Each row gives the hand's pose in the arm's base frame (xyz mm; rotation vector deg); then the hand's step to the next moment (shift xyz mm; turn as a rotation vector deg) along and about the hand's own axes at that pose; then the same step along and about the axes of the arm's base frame.
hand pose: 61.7 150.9 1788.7 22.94 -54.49 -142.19
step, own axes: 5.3 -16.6 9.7 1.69 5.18 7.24
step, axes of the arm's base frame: -13.6 13.7 -5.0 -2.88 -0.26 8.59
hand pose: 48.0 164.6 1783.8 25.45 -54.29 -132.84
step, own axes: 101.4 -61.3 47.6 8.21 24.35 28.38
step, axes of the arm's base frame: -126.1 -4.1 -19.4 -10.93 -4.33 36.44
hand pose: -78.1 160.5 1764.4 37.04 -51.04 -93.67
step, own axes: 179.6 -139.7 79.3 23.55 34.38 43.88
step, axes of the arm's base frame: -184.0 -142.1 -63.2 -21.32 -16.87 54.06
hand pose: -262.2 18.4 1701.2 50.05 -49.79 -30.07
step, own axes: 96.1 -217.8 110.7 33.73 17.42 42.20
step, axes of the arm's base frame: -50.2 -237.2 -100.7 -15.20 -32.74 43.81
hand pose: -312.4 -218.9 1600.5 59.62 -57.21 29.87
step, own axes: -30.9 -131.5 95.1 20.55 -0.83 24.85
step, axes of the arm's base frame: 45.0 -140.7 -74.0 -0.14 -24.28 21.24
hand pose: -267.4 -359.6 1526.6 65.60 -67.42 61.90
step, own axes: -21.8 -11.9 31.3 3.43 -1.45 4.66
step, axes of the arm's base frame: 6.5 -33.0 -21.6 1.22 -4.71 3.46
